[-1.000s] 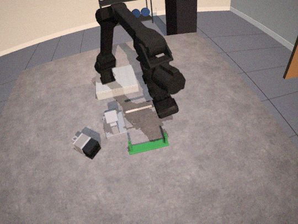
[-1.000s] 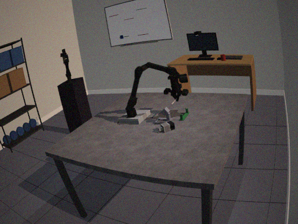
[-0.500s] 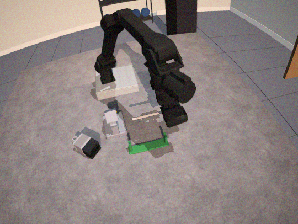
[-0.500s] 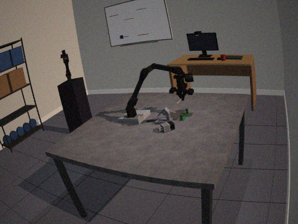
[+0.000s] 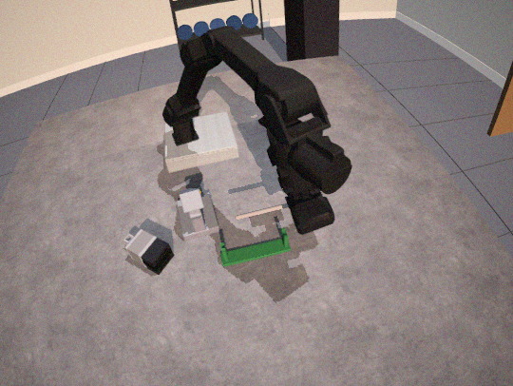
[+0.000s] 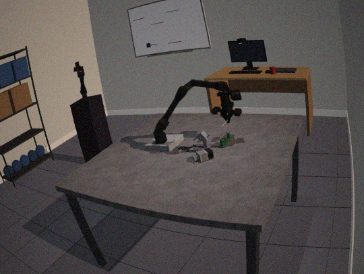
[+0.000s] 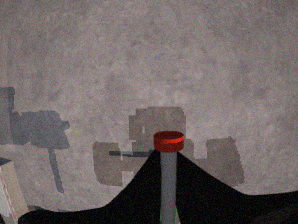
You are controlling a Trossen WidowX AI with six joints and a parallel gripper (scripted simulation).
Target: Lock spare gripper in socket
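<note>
Now: gripper tip 10 cm to the left of the green cradle, 7 cm above it and 1 cm past it. The rest, counted from my gripper tip: mount socket: 18 cm to the right, 14 cm behind, 4 cm below; spare gripper: 32 cm to the right, 10 cm behind, 7 cm below.
</note>
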